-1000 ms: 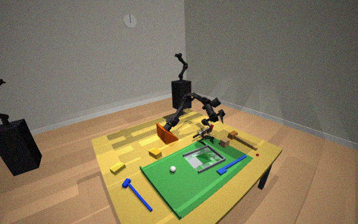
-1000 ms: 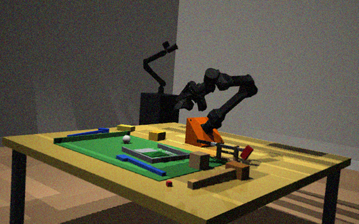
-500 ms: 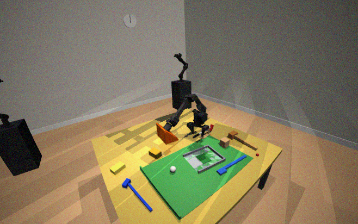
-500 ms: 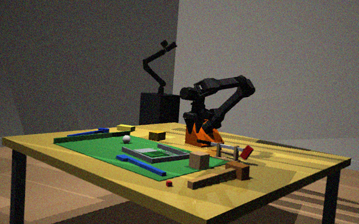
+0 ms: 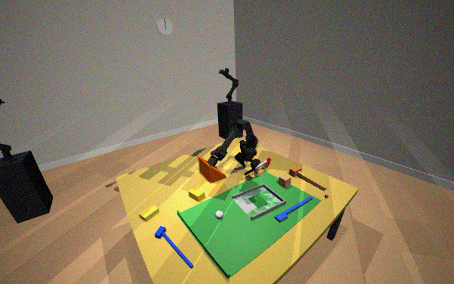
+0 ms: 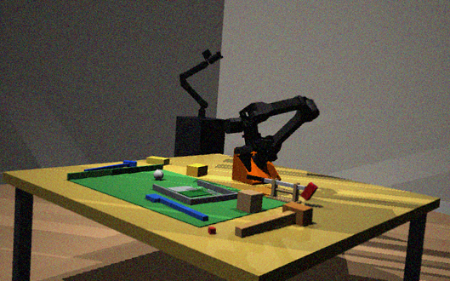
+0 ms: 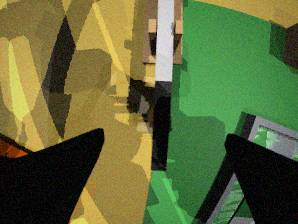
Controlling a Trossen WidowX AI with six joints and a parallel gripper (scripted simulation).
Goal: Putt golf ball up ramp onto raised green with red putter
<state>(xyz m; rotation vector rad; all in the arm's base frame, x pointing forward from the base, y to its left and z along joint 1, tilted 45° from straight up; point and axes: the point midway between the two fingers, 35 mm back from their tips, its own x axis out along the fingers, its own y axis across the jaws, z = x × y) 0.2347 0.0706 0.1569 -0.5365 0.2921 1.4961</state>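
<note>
My gripper tip is 2 cm past the red putter, 11 cm to the right of it and 3 cm above it. The rest, counted from my gripper tip: green mat 24 cm ahead, 19 cm to the right, 9 cm below; white golf ball 17 cm ahead, 38 cm to the right, 7 cm below; wooden cube 21 cm ahead, 14 cm to the left, 6 cm below.
</note>
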